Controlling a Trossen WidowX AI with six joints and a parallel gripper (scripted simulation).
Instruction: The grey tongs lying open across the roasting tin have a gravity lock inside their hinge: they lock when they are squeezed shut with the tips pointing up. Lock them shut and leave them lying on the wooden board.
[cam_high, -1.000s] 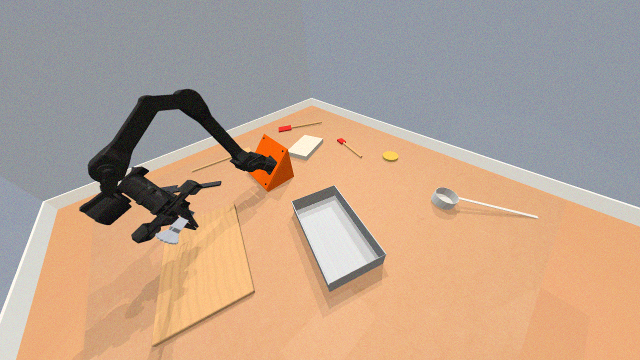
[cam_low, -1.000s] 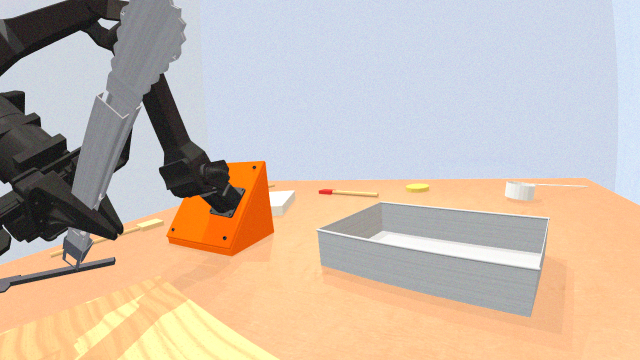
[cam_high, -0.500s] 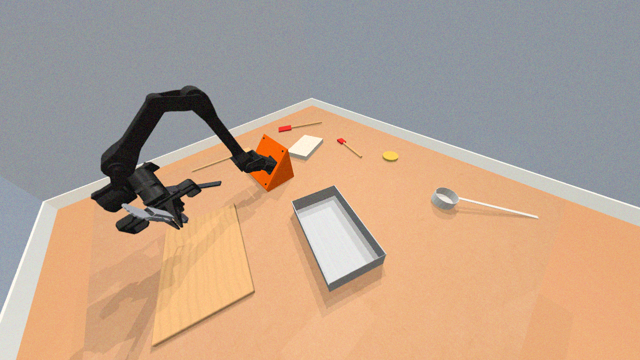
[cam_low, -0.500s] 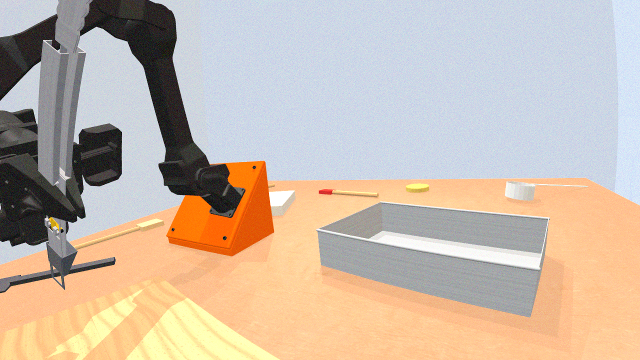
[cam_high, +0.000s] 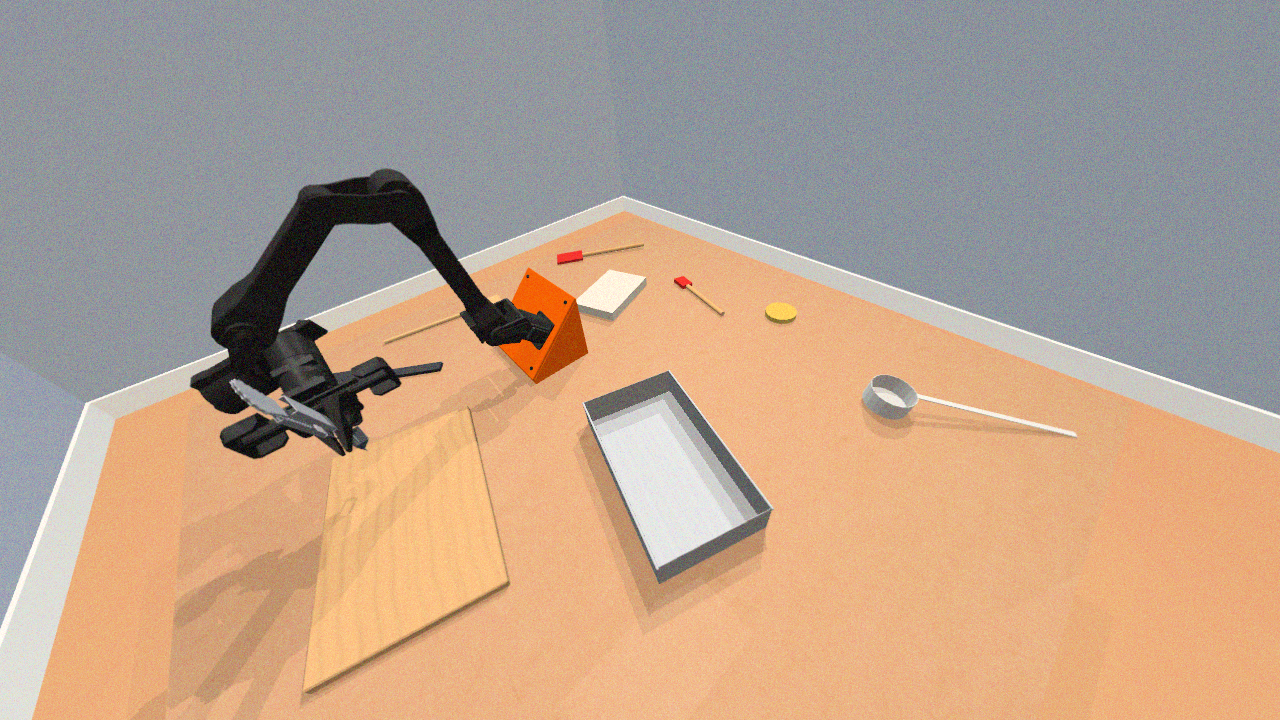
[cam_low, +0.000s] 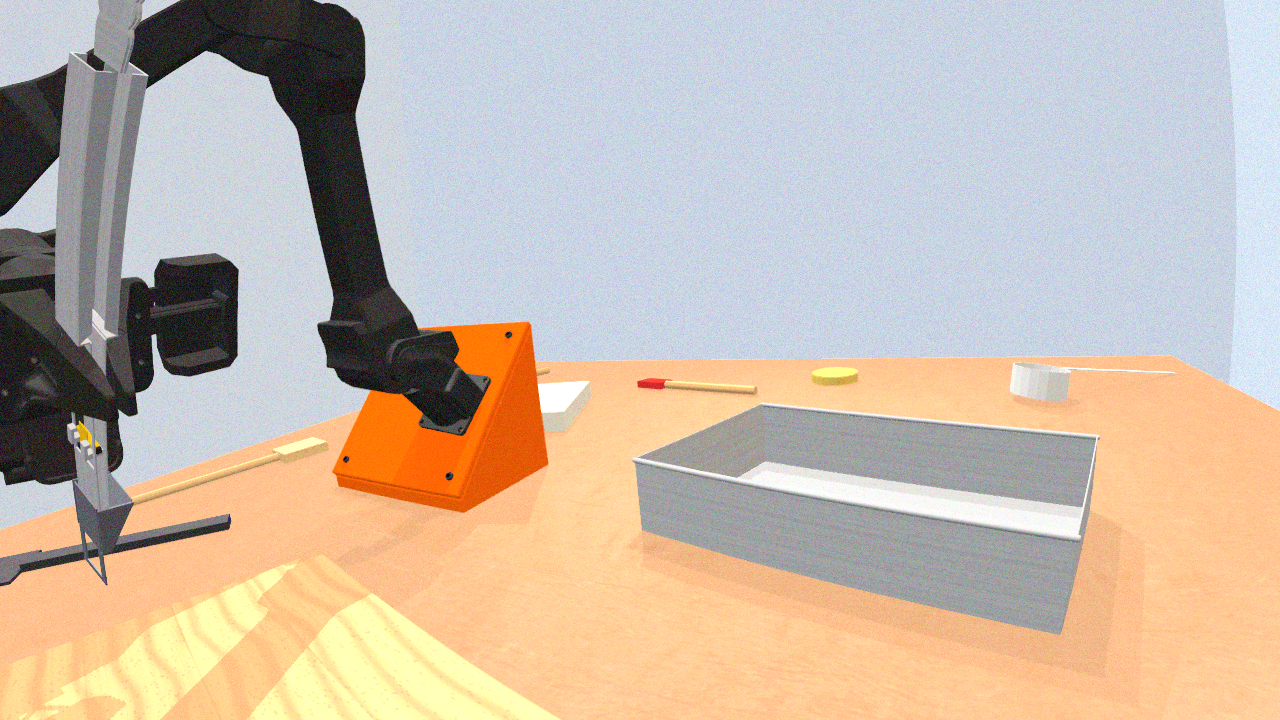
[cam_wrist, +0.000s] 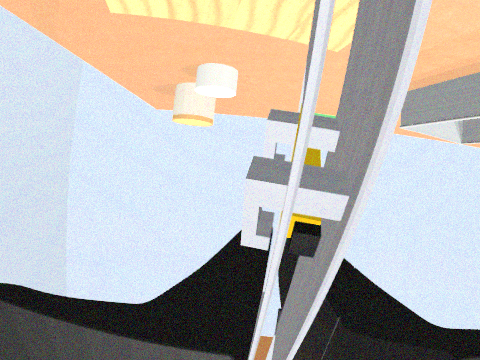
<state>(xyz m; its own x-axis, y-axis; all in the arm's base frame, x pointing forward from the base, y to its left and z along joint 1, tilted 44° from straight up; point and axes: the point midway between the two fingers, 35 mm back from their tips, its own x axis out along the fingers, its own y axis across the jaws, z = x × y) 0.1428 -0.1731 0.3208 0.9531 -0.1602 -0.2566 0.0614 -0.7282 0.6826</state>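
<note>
Now: gripper tip 17 cm above the wooden board. Round my gripper tip: grey roasting tin (36 cm to the left, 20 cm ahead, 14 cm below); then black flat tool (42 cm behind, 17 cm below, 2 cm to the right); then white block (59 cm to the left, 29 cm behind, 16 cm below).
</note>
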